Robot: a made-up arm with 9 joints. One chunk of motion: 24 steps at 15 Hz.
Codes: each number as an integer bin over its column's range. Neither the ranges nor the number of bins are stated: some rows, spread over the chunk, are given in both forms.
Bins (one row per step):
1: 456 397 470 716 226 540
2: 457 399 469 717 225 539
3: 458 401 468 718 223 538
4: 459 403 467 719 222 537
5: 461 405 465 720 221 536
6: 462 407 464 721 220 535
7: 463 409 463 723 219 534
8: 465 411 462 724 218 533
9: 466 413 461 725 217 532
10: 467 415 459 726 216 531
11: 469 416 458 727 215 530
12: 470 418 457 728 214 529
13: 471 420 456 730 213 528
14: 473 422 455 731 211 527
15: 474 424 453 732 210 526
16: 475 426 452 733 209 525
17: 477 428 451 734 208 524
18: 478 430 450 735 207 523
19: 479 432 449 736 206 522
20: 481 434 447 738 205 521
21: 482 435 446 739 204 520
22: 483 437 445 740 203 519
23: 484 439 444 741 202 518
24: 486 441 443 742 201 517
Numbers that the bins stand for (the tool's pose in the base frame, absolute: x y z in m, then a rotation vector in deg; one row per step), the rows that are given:
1: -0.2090 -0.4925 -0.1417 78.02 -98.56 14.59
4: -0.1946 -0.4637 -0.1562 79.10 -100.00 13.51
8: -0.1658 -0.4252 -0.1802 80.90 -101.44 12.07
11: -0.1465 -0.4012 -0.1994 81.98 -102.52 10.99
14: -0.1273 -0.3724 -0.2138 83.42 -103.96 9.91
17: -0.1081 -0.3435 -0.2330 84.50 -105.05 8.83
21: -0.0841 -0.3099 -0.2571 86.31 -106.49 7.39
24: -0.0649 -0.2811 -0.2715 87.39 -107.57 6.31
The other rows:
2: -0.2042 -0.4829 -0.1465 78.38 -98.92 14.23
3: -0.1994 -0.4733 -0.1514 78.74 -99.64 13.87
5: -0.1850 -0.4541 -0.1658 79.46 -100.36 13.15
6: -0.1802 -0.4444 -0.1706 79.82 -100.72 12.79
7: -0.1754 -0.4348 -0.1754 80.54 -101.08 12.43
9: -0.1610 -0.4156 -0.1850 81.26 -101.80 11.71
10: -0.1562 -0.4060 -0.1946 81.62 -102.16 11.35
12: -0.1417 -0.3916 -0.2042 82.34 -102.88 10.63
13: -0.1369 -0.3820 -0.2090 83.06 -103.24 10.27
15: -0.1225 -0.3628 -0.2234 83.78 -104.32 9.55
16: -0.1177 -0.3532 -0.2282 84.14 -104.68 9.19
18: -0.1033 -0.3339 -0.2378 84.86 -105.41 8.47
19: -0.0985 -0.3243 -0.2426 85.23 -105.77 8.11
20: -0.0889 -0.3147 -0.2523 85.95 -106.13 7.75
22: -0.0793 -0.3003 -0.2619 86.67 -106.85 7.03
23: -0.0745 -0.2907 -0.2667 87.03 -107.21 6.67

